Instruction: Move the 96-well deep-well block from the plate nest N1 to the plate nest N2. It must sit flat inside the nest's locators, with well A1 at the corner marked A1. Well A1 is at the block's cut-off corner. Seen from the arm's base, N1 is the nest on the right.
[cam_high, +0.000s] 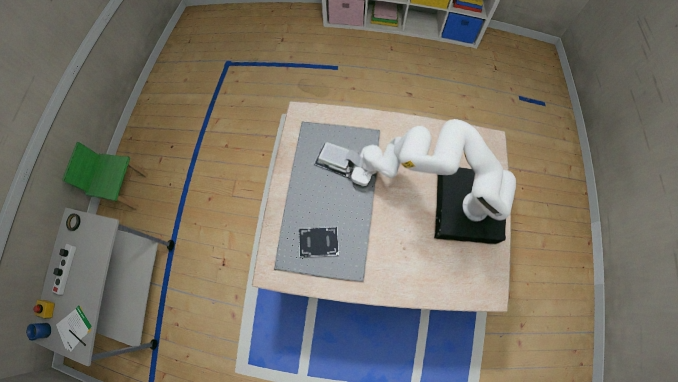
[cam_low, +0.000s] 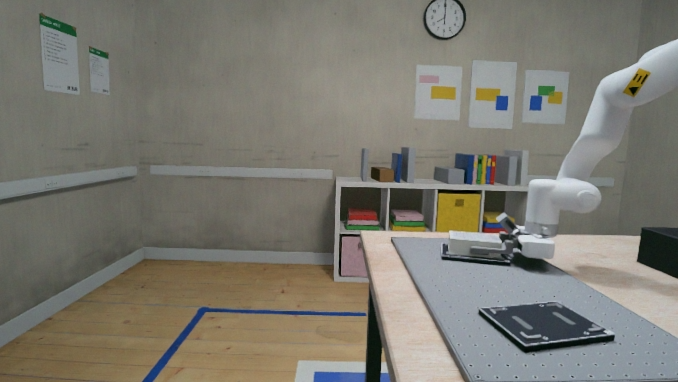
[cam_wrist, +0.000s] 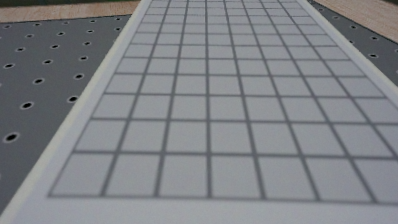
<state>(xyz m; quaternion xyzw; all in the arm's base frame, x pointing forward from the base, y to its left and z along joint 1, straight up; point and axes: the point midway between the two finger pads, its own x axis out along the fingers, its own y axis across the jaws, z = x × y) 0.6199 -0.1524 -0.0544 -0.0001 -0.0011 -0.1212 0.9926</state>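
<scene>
Right now my hand is 1 cm short of the white 96-well deep-well block.
</scene>
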